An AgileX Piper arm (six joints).
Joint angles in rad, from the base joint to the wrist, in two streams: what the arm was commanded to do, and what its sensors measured. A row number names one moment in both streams.
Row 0, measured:
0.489 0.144 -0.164 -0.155 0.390 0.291
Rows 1 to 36, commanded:
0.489 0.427 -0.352 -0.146 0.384 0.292
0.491 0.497 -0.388 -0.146 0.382 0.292
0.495 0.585 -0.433 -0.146 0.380 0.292
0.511 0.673 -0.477 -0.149 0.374 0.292
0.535 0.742 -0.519 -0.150 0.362 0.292
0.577 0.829 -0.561 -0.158 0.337 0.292
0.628 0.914 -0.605 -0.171 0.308 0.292
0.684 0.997 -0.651 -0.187 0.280 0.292
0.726 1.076 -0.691 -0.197 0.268 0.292
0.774 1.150 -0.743 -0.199 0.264 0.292
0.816 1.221 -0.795 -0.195 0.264 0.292
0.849 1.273 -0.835 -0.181 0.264 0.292
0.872 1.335 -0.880 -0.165 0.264 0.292
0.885 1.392 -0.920 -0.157 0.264 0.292
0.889 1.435 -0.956 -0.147 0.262 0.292
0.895 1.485 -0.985 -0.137 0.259 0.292
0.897 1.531 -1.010 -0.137 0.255 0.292
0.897 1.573 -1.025 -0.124 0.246 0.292
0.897 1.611 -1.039 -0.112 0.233 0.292
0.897 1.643 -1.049 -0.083 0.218 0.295
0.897 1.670 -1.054 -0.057 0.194 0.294
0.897 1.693 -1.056 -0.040 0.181 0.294
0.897 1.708 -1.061 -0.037 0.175 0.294
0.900 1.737 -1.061 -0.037 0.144 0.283
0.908 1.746 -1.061 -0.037 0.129 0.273
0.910 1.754 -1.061 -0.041 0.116 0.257
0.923 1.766 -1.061 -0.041 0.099 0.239
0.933 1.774 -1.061 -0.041 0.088 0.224
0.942 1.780 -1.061 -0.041 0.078 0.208
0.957 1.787 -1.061 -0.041 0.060 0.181
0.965 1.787 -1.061 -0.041 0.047 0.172
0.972 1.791 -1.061 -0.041 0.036 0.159
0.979 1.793 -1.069 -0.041 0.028 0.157
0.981 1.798 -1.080 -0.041 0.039 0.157
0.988 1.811 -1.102 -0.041 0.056 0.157
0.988 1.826 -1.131 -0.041 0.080 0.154
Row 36, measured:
0.977 1.794 -1.067 -0.046 0.065 0.177
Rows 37 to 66, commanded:
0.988 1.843 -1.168 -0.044 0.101 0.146
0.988 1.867 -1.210 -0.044 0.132 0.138
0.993 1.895 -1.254 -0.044 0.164 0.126
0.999 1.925 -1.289 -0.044 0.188 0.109
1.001 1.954 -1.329 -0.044 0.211 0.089
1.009 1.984 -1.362 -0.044 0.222 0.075
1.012 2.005 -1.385 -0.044 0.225 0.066
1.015 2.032 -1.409 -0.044 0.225 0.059
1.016 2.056 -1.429 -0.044 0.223 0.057
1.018 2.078 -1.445 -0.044 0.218 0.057
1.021 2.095 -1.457 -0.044 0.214 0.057
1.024 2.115 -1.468 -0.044 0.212 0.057
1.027 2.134 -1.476 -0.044 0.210 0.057
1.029 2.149 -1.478 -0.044 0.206 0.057
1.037 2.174 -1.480 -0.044 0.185 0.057
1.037 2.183 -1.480 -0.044 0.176 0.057
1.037 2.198 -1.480 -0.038 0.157 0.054
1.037 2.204 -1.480 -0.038 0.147 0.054
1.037 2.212 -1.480 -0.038 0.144 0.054
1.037 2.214 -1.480 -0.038 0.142 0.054
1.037 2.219 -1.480 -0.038 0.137 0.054
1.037 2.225 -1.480 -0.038 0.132 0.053
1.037 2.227 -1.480 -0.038 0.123 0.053
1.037 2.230 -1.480 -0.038 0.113 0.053
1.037 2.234 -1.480 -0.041 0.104 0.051
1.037 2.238 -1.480 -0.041 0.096 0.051
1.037 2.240 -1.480 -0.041 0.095 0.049
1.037 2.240 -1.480 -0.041 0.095 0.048
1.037 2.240 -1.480 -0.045 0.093 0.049
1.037 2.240 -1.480 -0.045 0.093 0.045
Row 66, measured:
1.035 2.242 -1.474 -0.046 0.110 0.059
